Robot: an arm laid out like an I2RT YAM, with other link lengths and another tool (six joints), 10 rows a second.
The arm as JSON. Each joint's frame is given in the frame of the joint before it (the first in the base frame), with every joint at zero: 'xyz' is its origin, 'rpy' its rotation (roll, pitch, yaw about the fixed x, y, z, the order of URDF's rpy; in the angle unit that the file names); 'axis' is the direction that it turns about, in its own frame. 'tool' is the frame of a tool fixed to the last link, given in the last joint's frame.
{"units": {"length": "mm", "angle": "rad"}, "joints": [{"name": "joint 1", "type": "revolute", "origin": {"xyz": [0.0, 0.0, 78.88], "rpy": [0.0, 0.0, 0.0]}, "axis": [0.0, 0.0, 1.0]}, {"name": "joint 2", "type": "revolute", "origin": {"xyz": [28.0, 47.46, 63.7], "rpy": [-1.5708, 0.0, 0.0]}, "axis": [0.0, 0.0, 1.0]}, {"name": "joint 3", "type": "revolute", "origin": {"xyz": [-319.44, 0.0, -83.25], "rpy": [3.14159, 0.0, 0.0]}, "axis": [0.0, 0.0, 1.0]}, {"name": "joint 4", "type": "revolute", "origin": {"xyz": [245.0, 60.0, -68.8], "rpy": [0.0, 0.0, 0.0]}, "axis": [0.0, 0.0, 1.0]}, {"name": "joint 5", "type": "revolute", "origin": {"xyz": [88.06, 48.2, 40.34], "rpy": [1.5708, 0.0, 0.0]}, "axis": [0.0, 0.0, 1.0]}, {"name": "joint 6", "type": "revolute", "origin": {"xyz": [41.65, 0.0, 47.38], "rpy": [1.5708, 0.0, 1.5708]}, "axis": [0.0, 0.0, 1.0]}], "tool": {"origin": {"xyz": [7.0, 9.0, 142.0], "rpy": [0.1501, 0.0, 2.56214]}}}
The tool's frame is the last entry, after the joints.
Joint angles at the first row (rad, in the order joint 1, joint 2, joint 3, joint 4, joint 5, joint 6):
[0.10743, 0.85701, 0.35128, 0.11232, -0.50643, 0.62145]
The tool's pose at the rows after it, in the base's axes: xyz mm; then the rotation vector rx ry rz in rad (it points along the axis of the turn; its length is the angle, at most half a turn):
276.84 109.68 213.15 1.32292 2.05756 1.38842
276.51 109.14 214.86 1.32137 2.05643 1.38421
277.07 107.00 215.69 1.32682 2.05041 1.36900
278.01 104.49 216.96 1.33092 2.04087 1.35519
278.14 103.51 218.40 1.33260 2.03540 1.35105
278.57 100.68 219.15 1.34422 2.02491 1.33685
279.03 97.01 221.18 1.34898 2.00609 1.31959
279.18 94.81 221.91 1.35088 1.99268 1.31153
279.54 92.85 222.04 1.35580 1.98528 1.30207
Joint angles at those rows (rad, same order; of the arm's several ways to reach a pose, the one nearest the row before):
[0.10737, 0.84505, 0.35513, 0.09453, -0.49457, 0.61514]
[0.10738, 0.83925, 0.36193, 0.08175, -0.49166, 0.61210]
[0.10737, 0.83467, 0.36949, 0.06640, -0.47851, 0.60750]
[0.10583, 0.83026, 0.37582, 0.05564, -0.46562, 0.60329]
[0.10576, 0.82567, 0.38022, 0.04839, -0.45977, 0.60309]
[0.10428, 0.81958, 0.38647, 0.03376, -0.44505, 0.60303]
[0.10434, 0.80736, 0.39105, 0.02218, -0.42296, 0.60023]
[0.10434, 0.79928, 0.38925, 0.02160, -0.40990, 0.59980]
[0.10298, 0.79612, 0.39078, 0.01658, -0.40054, 0.59827]

